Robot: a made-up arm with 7 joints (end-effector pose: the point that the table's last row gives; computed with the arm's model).
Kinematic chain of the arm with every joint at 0, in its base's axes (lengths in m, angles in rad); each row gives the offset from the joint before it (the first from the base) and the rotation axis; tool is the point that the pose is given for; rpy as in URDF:
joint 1: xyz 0 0 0.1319 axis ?
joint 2: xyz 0 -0.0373 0.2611 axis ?
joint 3: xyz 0 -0.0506 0.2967 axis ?
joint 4: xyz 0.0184 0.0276 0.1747 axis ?
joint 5: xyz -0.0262 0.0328 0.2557 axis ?
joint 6: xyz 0 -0.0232 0.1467 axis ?
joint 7: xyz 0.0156 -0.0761 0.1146 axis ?
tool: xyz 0 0 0 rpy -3.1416 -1.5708 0
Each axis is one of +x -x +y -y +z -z.
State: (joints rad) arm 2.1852 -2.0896 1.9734 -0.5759 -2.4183 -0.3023 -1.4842
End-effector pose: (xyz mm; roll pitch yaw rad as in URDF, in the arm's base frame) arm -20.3 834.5 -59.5 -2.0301 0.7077 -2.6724
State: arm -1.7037 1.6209 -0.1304 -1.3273 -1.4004 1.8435 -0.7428
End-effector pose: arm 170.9 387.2 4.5 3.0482 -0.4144 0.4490
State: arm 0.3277 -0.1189 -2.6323 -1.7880 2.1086 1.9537 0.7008
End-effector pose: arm 343.0 201.5 854.6 1.9975 -1.3456 2.3220
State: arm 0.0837 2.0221 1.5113 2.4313 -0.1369 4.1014 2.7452
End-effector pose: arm -211.9 87.3 362.1 -2.1233 -0.2517 1.9214
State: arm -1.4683 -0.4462 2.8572 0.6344 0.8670 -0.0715 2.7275
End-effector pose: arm 7.7 -36.1 1315.7 -2.1152 1.3624 0.2105
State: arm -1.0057 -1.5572 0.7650 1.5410 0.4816 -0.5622 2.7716
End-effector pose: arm 446.3 -197.0 34.0 0.8740 -0.1980 -2.3222
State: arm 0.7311 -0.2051 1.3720 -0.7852 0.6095 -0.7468 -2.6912
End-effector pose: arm 291.7 -170.5 1271.8 1.5987 1.3383 -2.1417
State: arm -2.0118 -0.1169 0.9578 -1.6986 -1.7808 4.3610 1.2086
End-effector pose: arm -263.0 265.6 693.5 -0.5264 1.3849 -1.2580
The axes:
joint 1: +z
joint 2: -y
joint 3: +z
joint 4: +y
joint 5: +z
joint 6: -y
joint 7: +x

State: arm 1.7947 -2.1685 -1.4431 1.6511 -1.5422 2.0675 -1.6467
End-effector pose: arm 363.4 443.0 -104.9 -2.1681 -0.6406 -1.3954
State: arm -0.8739 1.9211 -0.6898 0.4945 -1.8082 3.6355 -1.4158
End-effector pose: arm -552.8 535.6 177.4 -0.6454 -0.6040 -1.9422
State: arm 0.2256 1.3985 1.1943 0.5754 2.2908 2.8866 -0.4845
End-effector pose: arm -688.4 19.8 512.5 -0.4704 -0.1006 -0.6536
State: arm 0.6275 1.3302 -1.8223 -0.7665 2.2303 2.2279 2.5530
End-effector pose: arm -634.5 -415.6 656.4 -2.9873 -1.3786 -3.0806
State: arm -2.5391 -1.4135 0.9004 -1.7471 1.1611 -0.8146 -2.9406
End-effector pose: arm -567.9 74.6 836.1 1.0856 1.2678 -0.2571
